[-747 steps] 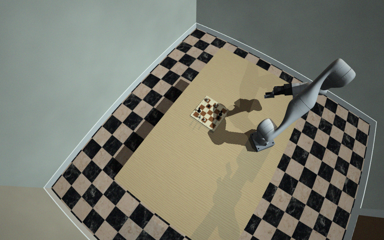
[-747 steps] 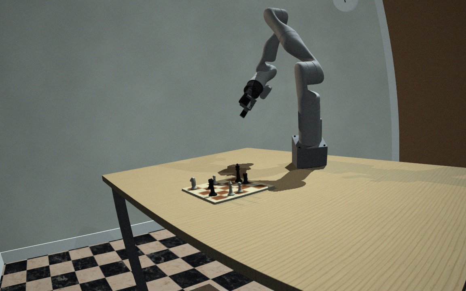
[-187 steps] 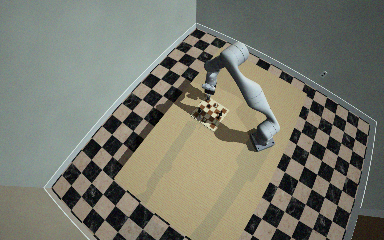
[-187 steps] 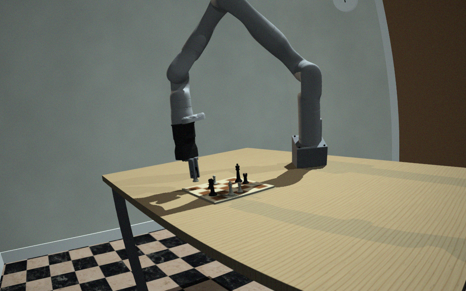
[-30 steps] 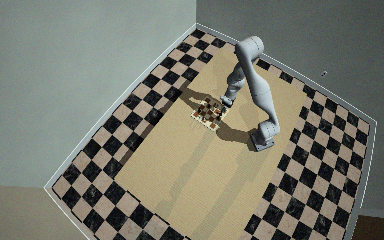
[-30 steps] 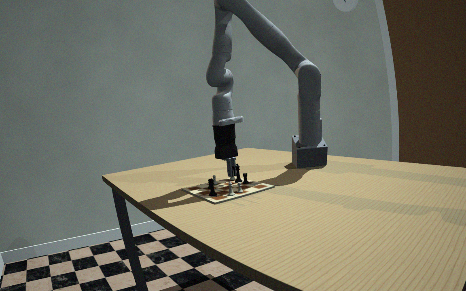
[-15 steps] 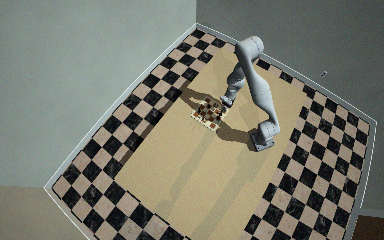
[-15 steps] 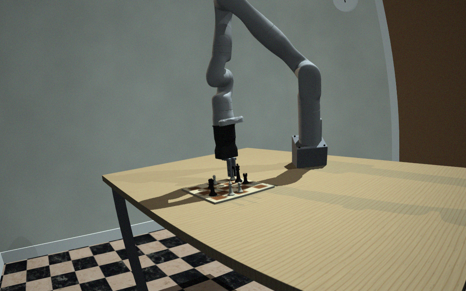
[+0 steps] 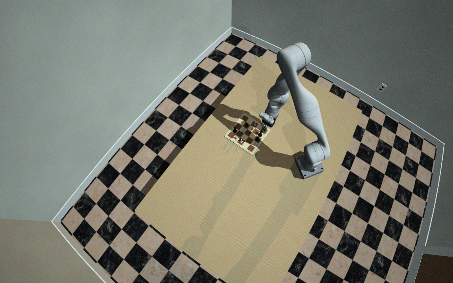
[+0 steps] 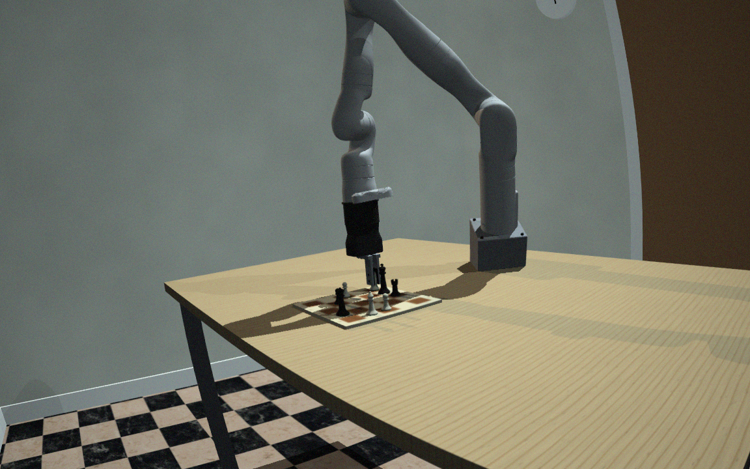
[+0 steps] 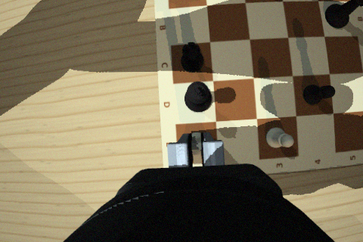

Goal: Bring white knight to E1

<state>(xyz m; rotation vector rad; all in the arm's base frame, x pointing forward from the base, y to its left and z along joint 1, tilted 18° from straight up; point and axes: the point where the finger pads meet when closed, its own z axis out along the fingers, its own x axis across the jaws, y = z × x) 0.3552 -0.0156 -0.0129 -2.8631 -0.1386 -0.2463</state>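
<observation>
Right now the black king is 40 mm to the left of my hand. Round my hand: black pawn (110 mm ahead, 50 mm to the left, 20 mm below); then chessboard (70 mm ahead, 80 mm to the left, 30 mm below).
</observation>
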